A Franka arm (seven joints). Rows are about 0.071 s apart.
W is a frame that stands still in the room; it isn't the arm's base.
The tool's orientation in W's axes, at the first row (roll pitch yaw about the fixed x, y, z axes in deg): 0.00, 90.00, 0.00
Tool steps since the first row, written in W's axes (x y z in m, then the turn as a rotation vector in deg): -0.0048, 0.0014, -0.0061, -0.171, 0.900, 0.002; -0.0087, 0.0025, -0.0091, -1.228, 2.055, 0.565; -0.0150, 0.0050, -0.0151, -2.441, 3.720, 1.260; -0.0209, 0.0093, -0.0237, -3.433, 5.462, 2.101; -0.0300, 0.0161, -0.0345, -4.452, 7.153, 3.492; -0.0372, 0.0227, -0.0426, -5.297, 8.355, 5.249; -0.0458, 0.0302, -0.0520, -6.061, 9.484, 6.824; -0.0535, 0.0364, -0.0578, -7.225, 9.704, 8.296; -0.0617, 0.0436, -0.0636, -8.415, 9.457, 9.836
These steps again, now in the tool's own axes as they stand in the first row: 0.0061, 0.0014, -0.0048, -0.002, 0.900, -0.171; 0.0091, 0.0025, -0.0087, -0.565, 2.055, -1.228; 0.0151, 0.0050, -0.0150, -1.260, 3.720, -2.441; 0.0237, 0.0093, -0.0209, -2.101, 5.462, -3.433; 0.0345, 0.0161, -0.0300, -3.492, 7.153, -4.452; 0.0426, 0.0227, -0.0372, -5.249, 8.355, -5.297; 0.0520, 0.0302, -0.0458, -6.824, 9.484, -6.061; 0.0578, 0.0364, -0.0535, -8.296, 9.704, -7.225; 0.0636, 0.0436, -0.0617, -9.836, 9.457, -8.415
